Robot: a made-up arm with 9 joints. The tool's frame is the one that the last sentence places.
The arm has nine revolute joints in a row. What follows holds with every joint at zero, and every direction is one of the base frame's. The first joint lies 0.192 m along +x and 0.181 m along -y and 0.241 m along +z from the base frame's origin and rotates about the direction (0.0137, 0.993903, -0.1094), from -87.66 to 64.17 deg. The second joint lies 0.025 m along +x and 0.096 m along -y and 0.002 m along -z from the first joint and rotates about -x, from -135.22 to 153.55 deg. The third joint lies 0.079 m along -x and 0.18 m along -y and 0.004 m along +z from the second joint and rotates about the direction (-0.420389, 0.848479, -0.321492), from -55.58 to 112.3 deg. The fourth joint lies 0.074 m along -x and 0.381 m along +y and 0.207 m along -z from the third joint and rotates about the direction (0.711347, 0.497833, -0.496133), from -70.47 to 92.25 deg. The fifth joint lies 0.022 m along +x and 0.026 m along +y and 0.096 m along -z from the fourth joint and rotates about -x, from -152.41 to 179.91 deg. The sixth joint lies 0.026 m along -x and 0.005 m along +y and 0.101 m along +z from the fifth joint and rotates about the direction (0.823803, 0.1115, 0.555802), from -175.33 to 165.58 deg. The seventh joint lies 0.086 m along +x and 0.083 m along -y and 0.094 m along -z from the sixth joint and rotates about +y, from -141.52 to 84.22 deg. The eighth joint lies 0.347 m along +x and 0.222 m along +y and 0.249 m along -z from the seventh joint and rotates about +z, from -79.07 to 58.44 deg. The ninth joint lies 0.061 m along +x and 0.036 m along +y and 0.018 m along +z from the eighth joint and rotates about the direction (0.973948, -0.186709, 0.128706), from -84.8 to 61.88 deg. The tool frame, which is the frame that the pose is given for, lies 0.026 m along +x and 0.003 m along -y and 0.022 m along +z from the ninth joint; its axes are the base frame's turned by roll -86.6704, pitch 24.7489 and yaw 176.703 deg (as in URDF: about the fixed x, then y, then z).
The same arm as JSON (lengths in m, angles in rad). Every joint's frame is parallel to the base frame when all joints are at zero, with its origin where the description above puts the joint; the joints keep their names.
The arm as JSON. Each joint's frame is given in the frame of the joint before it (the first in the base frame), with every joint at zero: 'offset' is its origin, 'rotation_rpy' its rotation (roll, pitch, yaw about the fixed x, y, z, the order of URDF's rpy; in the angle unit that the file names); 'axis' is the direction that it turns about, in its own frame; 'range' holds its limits. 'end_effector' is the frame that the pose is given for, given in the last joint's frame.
{"length_unit": "m", "angle_unit": "rad", "chain": [{"id": "joint 1", "offset": [0.192, -0.181, 0.241], "rotation_rpy": [0.0, 0.0, 0.0], "axis": [0.0137, 0.993903, -0.1094], "range": [-1.53, 1.12]}, {"id": "joint 2", "offset": [0.025, -0.096, -0.002], "rotation_rpy": [0.0, 0.0, 0.0], "axis": [-1.0, 0.0, 0.0], "range": [-2.36, 2.68]}, {"id": "joint 3", "offset": [-0.079, -0.18, 0.004], "rotation_rpy": [0.0, 0.0, 0.0], "axis": [-0.420389, 0.848479, -0.321492], "range": [-0.9701, 1.96]}, {"id": "joint 4", "offset": [-0.074, 0.381, -0.207], "rotation_rpy": [0.0, 0.0, 0.0], "axis": [0.711347, 0.497833, -0.496133], "range": [-1.2299, 1.6101]}, {"id": "joint 5", "offset": [0.022, 0.026, -0.096], "rotation_rpy": [0.0, 0.0, 0.0], "axis": [-1.0, 0.0, 0.0], "range": [-2.6601, 3.14]}, {"id": "joint 6", "offset": [-0.026, 0.005, 0.101], "rotation_rpy": [0.0, 0.0, 0.0], "axis": [0.823803, 0.1115, 0.555802], "range": [-3.0601, 2.8899]}, {"id": "joint 7", "offset": [0.086, -0.083, -0.094], "rotation_rpy": [0.0, 0.0, 0.0], "axis": [0.0, 1.0, 0.0], "range": [-2.47, 1.4699]}, {"id": "joint 8", "offset": [0.347, 0.222, -0.249], "rotation_rpy": [0.0, 0.0, 0.0], "axis": [0.0, 0.0, 1.0], "range": [-1.38, 1.02]}, {"id": "joint 9", "offset": [0.061, 0.036, 0.018], "rotation_rpy": [0.0, 0.0, 0.0], "axis": [0.973948, -0.186709, 0.128706], "range": [-1.48, 1.08]}], "end_effector": {"offset": [0.026, -0.003, 0.022], "rotation_rpy": [-1.5127, 0.4319, 3.084]}}
